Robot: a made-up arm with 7 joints. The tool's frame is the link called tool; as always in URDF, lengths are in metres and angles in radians. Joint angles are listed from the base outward. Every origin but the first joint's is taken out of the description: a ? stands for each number. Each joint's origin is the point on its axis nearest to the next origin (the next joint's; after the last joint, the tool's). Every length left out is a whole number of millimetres.
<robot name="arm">
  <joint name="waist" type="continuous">
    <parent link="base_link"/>
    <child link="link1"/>
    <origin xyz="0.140 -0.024 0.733" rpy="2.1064 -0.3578 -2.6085"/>
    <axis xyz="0 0 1"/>
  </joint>
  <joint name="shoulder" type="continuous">
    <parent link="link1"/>
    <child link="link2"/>
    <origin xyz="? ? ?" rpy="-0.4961 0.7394 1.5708"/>
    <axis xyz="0 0 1"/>
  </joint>
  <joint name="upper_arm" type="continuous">
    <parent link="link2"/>
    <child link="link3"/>
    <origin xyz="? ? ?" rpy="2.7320 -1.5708 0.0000"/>
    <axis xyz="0 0 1"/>
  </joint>
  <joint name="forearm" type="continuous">
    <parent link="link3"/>
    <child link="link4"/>
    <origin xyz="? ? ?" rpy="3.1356 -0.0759 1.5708"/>
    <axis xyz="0 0 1"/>
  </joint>
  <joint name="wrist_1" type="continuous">
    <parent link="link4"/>
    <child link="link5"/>
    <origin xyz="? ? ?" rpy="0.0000 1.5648 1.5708"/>
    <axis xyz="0 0 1"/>
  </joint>
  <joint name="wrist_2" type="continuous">
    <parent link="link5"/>
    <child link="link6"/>
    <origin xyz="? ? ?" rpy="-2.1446 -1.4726 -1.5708"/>
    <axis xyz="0 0 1"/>
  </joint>
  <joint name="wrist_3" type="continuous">
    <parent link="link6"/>
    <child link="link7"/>
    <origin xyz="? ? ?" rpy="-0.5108 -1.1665 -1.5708"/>
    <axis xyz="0 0 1"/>
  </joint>
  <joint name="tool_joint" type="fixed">
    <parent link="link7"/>
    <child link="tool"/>
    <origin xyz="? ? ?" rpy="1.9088 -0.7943 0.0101"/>
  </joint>
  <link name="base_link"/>
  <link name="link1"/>
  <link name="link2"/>
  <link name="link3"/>
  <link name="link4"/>
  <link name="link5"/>
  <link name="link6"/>
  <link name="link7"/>
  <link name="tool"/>
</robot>
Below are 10 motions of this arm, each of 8 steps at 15 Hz.
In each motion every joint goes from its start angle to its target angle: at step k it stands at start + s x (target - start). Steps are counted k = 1, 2, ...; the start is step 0. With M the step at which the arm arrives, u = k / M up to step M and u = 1 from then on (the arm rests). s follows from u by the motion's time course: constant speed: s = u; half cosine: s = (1 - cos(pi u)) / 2; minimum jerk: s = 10 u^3 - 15 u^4 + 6 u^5.
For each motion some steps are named. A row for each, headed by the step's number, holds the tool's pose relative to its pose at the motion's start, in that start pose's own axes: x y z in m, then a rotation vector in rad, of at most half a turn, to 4 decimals.
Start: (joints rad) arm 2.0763 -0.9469 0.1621 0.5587 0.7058 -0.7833 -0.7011
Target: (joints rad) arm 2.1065 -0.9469 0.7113 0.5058 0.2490 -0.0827 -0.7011
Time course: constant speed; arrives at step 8
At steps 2, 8:
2: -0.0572 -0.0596 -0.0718 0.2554 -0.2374 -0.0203
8: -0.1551 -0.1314 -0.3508 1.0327 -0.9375 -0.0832

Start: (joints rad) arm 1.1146 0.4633 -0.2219 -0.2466 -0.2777 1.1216 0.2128
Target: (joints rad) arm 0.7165 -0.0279 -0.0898 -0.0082 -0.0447 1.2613 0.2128
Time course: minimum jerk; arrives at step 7
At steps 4, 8:
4: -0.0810 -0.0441 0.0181 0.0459 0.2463 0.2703
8: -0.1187 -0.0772 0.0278 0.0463 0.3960 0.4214

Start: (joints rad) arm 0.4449 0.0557 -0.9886 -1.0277 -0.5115 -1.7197 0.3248
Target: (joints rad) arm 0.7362 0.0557 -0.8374 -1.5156 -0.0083 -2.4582 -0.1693
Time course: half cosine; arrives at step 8
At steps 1, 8:
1: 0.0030 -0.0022 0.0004 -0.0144 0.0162 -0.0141
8: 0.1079 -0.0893 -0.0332 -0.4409 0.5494 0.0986

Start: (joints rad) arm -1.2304 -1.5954 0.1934 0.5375 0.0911 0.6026 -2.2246
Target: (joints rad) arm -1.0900 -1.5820 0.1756 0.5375 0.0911 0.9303 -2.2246
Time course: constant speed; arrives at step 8
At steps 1, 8:
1: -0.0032 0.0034 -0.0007 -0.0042 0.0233 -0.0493
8: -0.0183 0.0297 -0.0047 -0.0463 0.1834 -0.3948

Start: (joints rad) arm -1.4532 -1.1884 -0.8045 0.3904 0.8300 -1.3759 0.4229
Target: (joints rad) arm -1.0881 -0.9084 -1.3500 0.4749 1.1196 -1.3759 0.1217
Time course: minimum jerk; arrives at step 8
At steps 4, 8:
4: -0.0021 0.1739 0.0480 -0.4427 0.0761 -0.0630
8: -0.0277 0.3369 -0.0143 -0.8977 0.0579 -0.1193

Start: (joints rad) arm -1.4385 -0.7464 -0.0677 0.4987 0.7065 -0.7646 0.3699
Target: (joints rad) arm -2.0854 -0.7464 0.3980 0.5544 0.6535 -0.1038 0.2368
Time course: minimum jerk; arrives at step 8
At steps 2, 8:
2: -0.0210 -0.0332 -0.0226 0.0875 -0.0816 0.0595
8: -0.0673 -0.2539 -0.3351 0.6593 -0.8608 0.7090

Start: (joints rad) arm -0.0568 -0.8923 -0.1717 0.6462 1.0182 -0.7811 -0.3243
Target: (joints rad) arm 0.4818 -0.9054 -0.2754 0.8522 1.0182 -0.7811 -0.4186
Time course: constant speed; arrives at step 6
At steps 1, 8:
1: 0.0233 0.0207 0.0117 -0.0724 0.0409 0.0585
8: 0.0943 0.1411 0.0276 -0.4336 0.1817 0.3978

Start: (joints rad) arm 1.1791 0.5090 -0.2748 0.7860 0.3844 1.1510 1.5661
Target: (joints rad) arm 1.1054 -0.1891 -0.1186 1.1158 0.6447 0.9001 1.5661
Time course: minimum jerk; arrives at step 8
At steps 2, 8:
2: 0.0033 -0.0102 -0.0071 -0.0701 -0.0236 -0.0333
8: 0.0295 -0.1287 -0.0372 -0.7119 -0.2783 -0.1675

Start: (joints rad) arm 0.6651 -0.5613 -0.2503 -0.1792 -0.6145 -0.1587 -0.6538
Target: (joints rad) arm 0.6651 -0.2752 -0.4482 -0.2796 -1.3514 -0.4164 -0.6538
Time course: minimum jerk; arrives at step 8
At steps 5, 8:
5: -0.0137 -0.0349 -0.0097 -0.1221 -0.0569 0.3519
8: -0.0185 -0.0543 -0.0172 -0.1634 -0.0994 0.4754

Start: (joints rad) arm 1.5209 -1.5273 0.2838 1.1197 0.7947 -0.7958 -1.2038
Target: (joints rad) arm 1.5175 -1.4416 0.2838 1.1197 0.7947 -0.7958 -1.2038
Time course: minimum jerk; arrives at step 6
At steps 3, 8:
3: 0.0104 -0.0084 -0.0026 0.0257 0.0261 0.0201
8: 0.0209 -0.0165 -0.0057 0.0515 0.0521 0.0401

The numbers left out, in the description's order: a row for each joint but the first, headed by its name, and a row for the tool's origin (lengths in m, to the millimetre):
shoulder: 0.062 0.007 0.000
upper_arm: 0.053 0.173 0.000
forearm: -0.040 -0.007 0.000
wrist_1: 0.157 -0.299 0.000
wrist_2: -0.167 -0.066 0.000
wrist_3: -0.089 -0.076 0.000
tool: -0.063 -0.033 0.000

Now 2 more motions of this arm.
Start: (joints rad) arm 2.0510 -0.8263 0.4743 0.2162 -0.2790 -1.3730 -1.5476
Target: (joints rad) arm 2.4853 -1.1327 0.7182 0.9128 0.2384 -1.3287 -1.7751
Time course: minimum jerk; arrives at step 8
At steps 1, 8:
1: 0.0025 -0.0014 -0.0043 0.0088 -0.0035 0.0065
8: 0.1961 0.0112 -0.2094 0.4414 -0.2382 0.3901

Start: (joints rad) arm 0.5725 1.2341 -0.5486 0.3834 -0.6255 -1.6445 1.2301
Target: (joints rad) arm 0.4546 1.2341 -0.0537 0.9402 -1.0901 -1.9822 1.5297
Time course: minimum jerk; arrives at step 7
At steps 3, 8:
3: 0.0029 -0.0173 -0.0638 0.0242 -0.1518 -0.0078
8: 0.0344 -0.0441 -0.1709 0.1272 -0.4297 0.0075

